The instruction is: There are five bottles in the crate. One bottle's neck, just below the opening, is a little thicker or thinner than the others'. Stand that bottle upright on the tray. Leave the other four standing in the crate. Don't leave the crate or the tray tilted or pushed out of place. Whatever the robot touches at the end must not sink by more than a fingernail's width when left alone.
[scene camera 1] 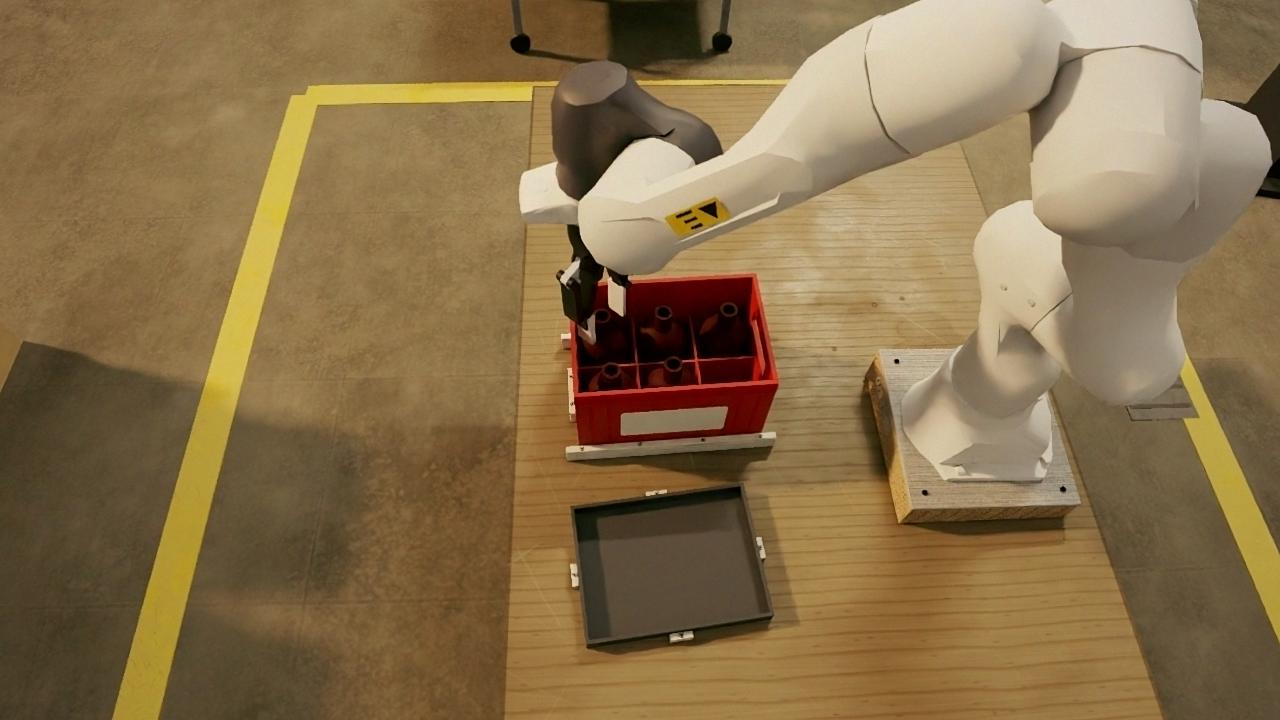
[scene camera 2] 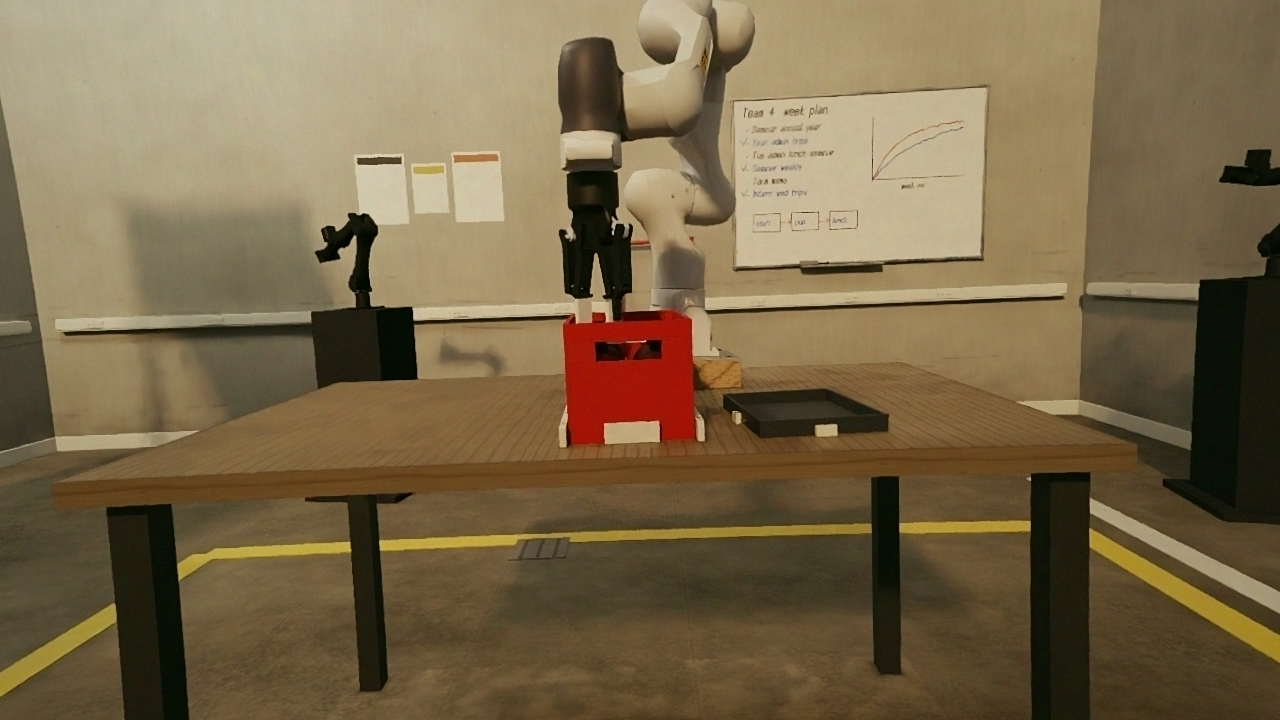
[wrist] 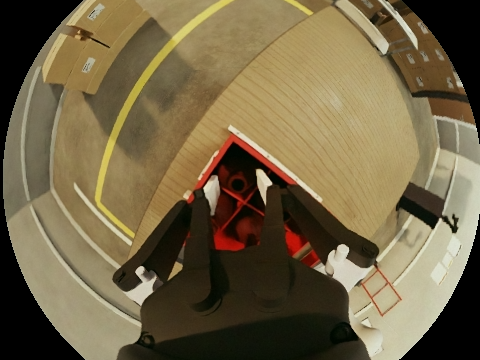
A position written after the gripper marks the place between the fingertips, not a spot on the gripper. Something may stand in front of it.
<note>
In view: the gripper (scene camera 2: 599,342), a bottle (scene camera 1: 611,340), a dark tray (scene camera 1: 652,562) and a crate rail (scene camera 1: 627,449).
The bottle shows as well in the wrist view (wrist: 237,165). The dark tray is seen too in scene camera 2 (scene camera 2: 787,405). The gripper is seen too in scene camera 1 (scene camera 1: 602,324) and in the wrist view (wrist: 237,180).
</note>
